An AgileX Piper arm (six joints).
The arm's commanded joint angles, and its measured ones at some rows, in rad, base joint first. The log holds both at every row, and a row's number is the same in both.
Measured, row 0:
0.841, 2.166, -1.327, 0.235, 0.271, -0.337
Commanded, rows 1 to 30:
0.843, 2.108, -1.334, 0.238, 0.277, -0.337
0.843, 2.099, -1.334, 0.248, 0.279, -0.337
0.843, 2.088, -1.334, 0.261, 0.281, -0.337
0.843, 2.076, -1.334, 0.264, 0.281, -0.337
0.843, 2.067, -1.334, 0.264, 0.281, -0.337
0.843, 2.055, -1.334, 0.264, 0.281, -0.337
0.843, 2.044, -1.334, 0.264, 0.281, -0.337
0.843, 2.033, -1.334, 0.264, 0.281, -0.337
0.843, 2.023, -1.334, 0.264, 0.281, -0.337
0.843, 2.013, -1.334, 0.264, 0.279, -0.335
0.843, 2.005, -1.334, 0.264, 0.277, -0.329
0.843, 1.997, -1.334, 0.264, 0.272, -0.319
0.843, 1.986, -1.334, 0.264, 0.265, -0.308
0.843, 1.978, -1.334, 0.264, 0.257, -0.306
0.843, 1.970, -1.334, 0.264, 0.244, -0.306
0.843, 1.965, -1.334, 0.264, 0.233, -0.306
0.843, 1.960, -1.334, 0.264, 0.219, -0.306
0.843, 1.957, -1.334, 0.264, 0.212, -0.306
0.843, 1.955, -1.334, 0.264, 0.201, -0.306
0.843, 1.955, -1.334, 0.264, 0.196, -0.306
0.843, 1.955, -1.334, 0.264, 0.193, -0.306
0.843, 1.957, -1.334, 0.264, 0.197, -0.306
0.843, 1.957, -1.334, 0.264, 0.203, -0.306
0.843, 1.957, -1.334, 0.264, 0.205, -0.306
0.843, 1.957, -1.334, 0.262, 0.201, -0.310
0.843, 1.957, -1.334, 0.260, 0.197, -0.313
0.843, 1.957, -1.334, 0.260, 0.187, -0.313
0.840, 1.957, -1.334, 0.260, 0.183, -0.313
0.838, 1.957, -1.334, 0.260, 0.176, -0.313
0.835, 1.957, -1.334, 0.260, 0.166, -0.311
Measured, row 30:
0.841, 1.966, -1.327, 0.265, 0.206, -0.311
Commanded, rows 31 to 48:
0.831, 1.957, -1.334, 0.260, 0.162, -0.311
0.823, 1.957, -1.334, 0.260, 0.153, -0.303
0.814, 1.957, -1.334, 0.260, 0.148, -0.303
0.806, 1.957, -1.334, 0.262, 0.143, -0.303
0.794, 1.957, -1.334, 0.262, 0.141, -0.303
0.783, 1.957, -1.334, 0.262, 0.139, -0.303
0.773, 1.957, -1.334, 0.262, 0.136, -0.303
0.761, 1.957, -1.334, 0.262, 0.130, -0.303
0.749, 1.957, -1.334, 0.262, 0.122, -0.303
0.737, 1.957, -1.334, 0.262, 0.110, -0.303
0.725, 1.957, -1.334, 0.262, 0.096, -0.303
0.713, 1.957, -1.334, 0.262, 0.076, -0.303
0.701, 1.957, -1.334, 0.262, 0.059, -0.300
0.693, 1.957, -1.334, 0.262, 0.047, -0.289
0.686, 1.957, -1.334, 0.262, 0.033, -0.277
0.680, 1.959, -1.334, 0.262, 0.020, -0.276
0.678, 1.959, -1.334, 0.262, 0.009, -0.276
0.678, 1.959, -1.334, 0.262, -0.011, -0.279
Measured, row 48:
0.696, 1.966, -1.327, 0.265, 0.061, -0.288
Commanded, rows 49 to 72:
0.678, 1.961, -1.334, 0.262, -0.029, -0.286
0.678, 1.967, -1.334, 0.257, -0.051, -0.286
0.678, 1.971, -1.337, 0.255, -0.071, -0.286
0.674, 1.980, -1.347, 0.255, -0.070, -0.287
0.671, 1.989, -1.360, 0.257, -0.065, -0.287
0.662, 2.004, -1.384, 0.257, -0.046, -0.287
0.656, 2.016, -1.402, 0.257, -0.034, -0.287
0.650, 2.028, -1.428, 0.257, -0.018, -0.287
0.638, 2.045, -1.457, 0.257, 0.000, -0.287
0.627, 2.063, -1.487, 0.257, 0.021, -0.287
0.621, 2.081, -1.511, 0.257, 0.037, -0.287
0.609, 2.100, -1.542, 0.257, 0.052, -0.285
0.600, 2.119, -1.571, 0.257, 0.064, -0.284
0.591, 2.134, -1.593, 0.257, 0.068, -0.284
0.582, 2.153, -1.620, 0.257, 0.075, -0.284
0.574, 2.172, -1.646, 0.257, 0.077, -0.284
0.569, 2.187, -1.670, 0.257, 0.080, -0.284
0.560, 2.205, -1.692, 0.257, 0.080, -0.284
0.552, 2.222, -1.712, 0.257, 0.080, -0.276
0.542, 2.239, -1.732, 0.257, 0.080, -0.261
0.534, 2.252, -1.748, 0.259, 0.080, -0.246
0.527, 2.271, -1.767, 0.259, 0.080, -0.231
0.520, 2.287, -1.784, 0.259, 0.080, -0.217
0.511, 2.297, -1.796, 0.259, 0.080, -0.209
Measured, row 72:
0.543, 2.249, -1.738, 0.263, 0.082, -0.255
